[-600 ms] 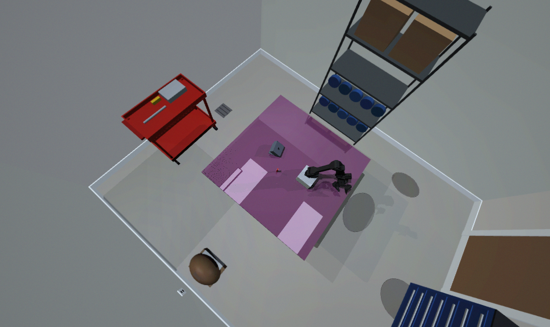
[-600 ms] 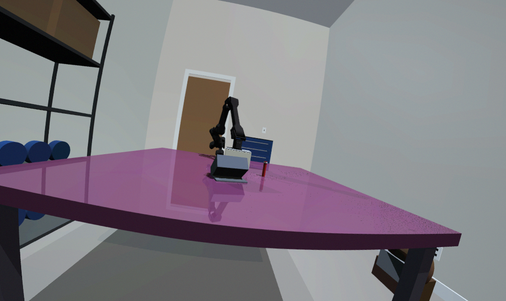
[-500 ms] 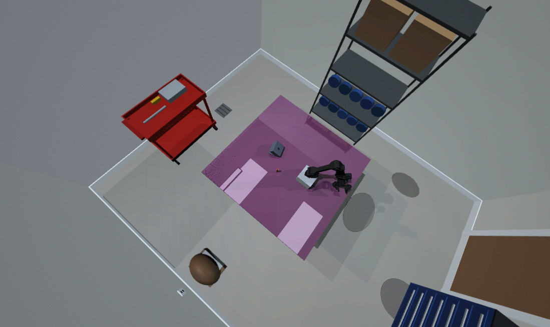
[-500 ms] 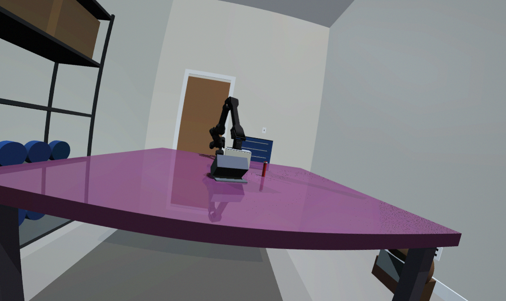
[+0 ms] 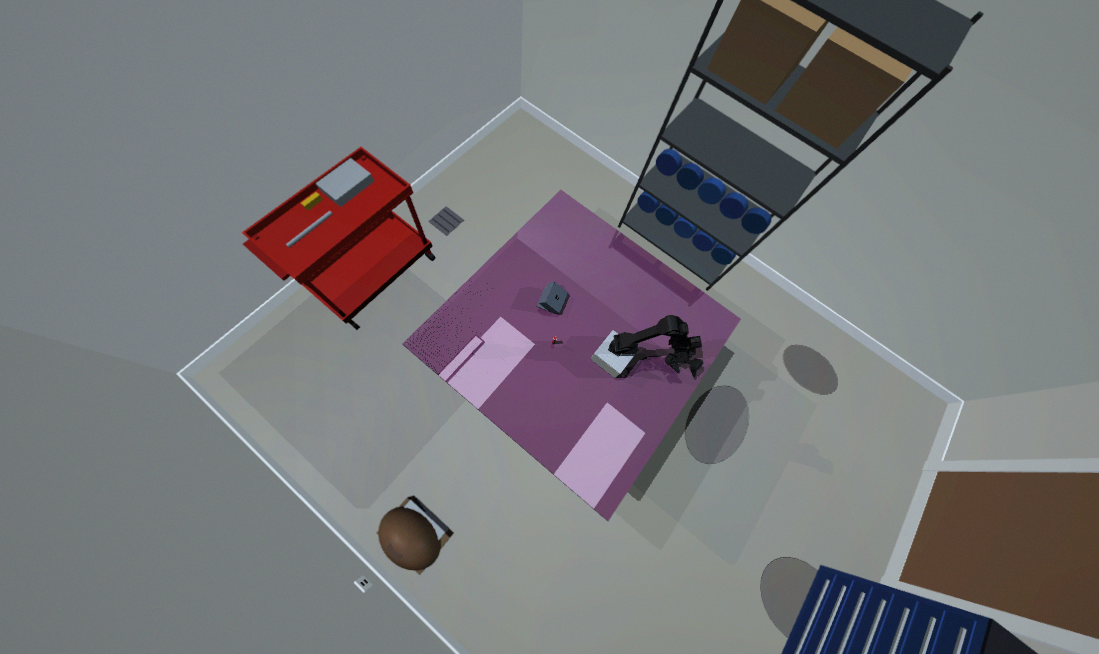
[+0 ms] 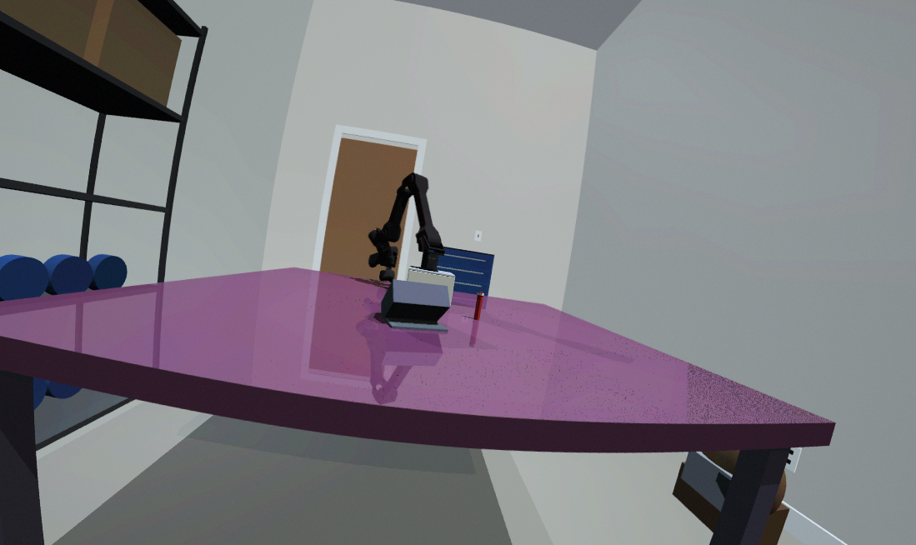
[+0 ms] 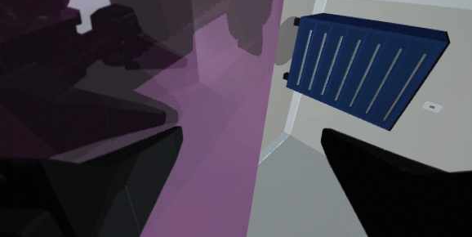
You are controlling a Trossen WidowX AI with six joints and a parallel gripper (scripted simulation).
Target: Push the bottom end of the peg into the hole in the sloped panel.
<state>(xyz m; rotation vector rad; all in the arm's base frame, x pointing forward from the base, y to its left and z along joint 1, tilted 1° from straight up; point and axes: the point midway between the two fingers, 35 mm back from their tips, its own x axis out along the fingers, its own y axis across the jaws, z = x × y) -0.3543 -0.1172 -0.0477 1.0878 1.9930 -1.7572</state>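
Now: gripper tip 660 mm short of the red peg, 220 mm to the right of it and 10 mm below it. Round my gripper tip: grey sloped panel: 790 mm ahead, 20 mm to the left.
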